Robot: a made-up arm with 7 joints. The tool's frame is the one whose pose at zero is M. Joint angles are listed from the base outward.
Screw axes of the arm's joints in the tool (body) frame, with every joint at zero. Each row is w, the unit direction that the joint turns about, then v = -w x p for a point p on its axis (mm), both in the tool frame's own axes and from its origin. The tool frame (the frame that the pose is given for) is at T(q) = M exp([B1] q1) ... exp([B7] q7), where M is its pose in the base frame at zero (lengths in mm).
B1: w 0 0 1 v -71.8 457.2 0
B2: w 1 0 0 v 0 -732.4 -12.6
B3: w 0 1 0 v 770.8 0 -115
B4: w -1 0 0 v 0 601.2 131.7
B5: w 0 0 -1 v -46 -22.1 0
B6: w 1 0 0 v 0 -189.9 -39.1
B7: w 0 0 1 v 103.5 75.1 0
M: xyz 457.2 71.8 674.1 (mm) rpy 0 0 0 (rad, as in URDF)
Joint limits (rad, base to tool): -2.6..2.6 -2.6..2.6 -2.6..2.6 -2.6..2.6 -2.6..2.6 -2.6..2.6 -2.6..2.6
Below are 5 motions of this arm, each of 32 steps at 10 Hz.
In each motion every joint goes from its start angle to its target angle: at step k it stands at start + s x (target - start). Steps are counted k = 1, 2, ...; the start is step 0. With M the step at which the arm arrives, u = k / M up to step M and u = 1 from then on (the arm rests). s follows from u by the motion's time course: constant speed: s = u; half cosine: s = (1 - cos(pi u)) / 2; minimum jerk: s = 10 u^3 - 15 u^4 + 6 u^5.
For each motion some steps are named. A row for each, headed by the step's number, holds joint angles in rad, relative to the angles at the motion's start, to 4 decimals.
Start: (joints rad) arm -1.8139 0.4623 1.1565 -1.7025 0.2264 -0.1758 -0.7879
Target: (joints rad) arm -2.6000 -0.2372 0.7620 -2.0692 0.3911 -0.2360 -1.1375
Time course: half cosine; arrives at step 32
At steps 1, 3, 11, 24, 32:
1: -0.0019 -0.0017 -0.0009 -0.0009 0.0004 -0.0001 -0.0008
3: -0.0169 -0.0151 -0.0085 -0.0079 0.0035 -0.0013 -0.0075
11: -0.2078 -0.1849 -0.1043 -0.0969 0.0435 -0.0159 -0.0924
24: -0.6710 -0.5971 -0.3367 -0.3130 0.1406 -0.0514 -0.2984
32: -0.7861 -0.6995 -0.3945 -0.3667 0.1647 -0.0602 -0.3496

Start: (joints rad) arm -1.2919 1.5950 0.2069 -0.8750 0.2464 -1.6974 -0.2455
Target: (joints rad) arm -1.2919 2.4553 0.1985 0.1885 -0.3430 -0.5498 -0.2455
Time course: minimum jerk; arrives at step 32
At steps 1, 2, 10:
1: 0.0000 0.0003 0.0000 0.0003 -0.0002 0.0003 0.0000
2: 0.0000 0.0019 0.0000 0.0024 -0.0013 0.0025 0.0000
10: 0.0000 0.1549 -0.0015 0.1914 -0.1061 0.2066 0.0000

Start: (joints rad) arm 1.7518 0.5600 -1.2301 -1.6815 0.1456 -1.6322 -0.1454
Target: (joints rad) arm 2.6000 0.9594 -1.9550 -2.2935 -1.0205 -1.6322 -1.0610
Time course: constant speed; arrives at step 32
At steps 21, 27, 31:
21: 0.5566 0.2621 -0.4757 -0.4016 -0.7653 0.0000 -0.6009
27: 0.7157 0.3370 -0.6116 -0.5164 -0.9839 0.0000 -0.7725
31: 0.8217 0.3869 -0.7022 -0.5929 -1.1297 0.0000 -0.8870

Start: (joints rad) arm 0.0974 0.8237 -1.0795 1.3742 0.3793 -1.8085 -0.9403
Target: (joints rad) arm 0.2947 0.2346 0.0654 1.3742 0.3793 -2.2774 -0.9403
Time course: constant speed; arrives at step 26
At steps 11, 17, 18, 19, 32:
11: 0.0835 -0.2492 0.4844 0.0000 0.0000 -0.1984 0.0000
17: 0.1290 -0.3852 0.7486 0.0000 0.0000 -0.3066 0.0000
18: 0.1366 -0.4078 0.7926 0.0000 0.0000 -0.3246 0.0000
19: 0.1442 -0.4305 0.8367 0.0000 0.0000 -0.3427 0.0000
32: 0.1973 -0.5891 1.1449 0.0000 0.0000 -0.4689 0.0000

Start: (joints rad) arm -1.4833 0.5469 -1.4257 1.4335 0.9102 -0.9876 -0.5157
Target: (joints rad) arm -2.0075 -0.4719 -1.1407 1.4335 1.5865 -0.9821 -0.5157
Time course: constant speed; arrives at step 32
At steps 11, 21, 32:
11: -0.1802 -0.3502 0.0980 0.0000 0.2325 0.0019 0.0000
21: -0.3440 -0.6686 0.1870 0.0000 0.4438 0.0036 0.0000
32: -0.5242 -1.0188 0.2850 0.0000 0.6763 0.0055 0.0000

